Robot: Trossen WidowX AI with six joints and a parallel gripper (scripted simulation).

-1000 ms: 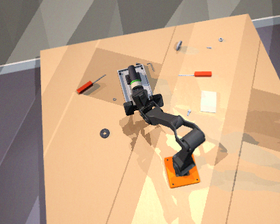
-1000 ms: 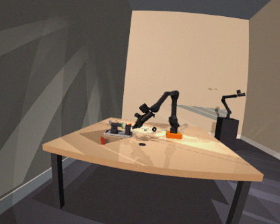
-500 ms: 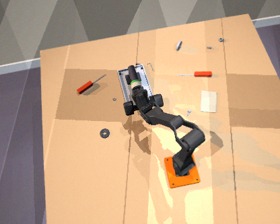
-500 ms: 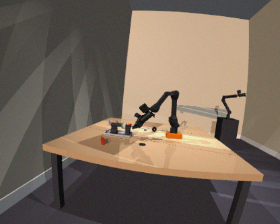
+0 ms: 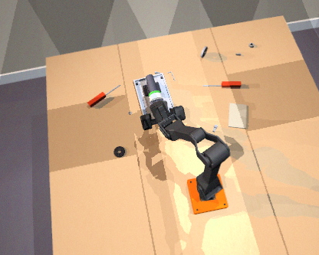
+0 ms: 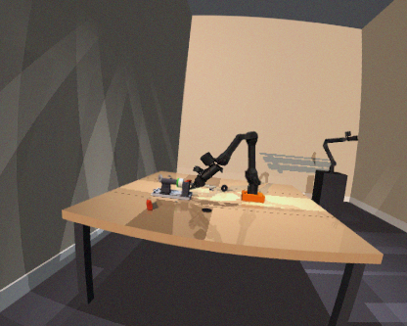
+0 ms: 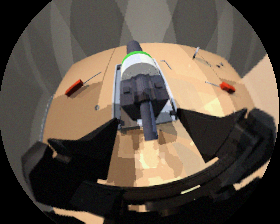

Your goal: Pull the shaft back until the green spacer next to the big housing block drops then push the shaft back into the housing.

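My gripper tip is 5 cm short of the dark shaft, 1 cm to the right of it and 2 cm below it. Round my gripper tip: green spacer: 8 cm ahead, 1 cm to the left, 2 cm above; then small screw: 9 cm behind, 24 cm to the right, 5 cm below; then pale card: 4 cm behind, 35 cm to the right, 6 cm below.
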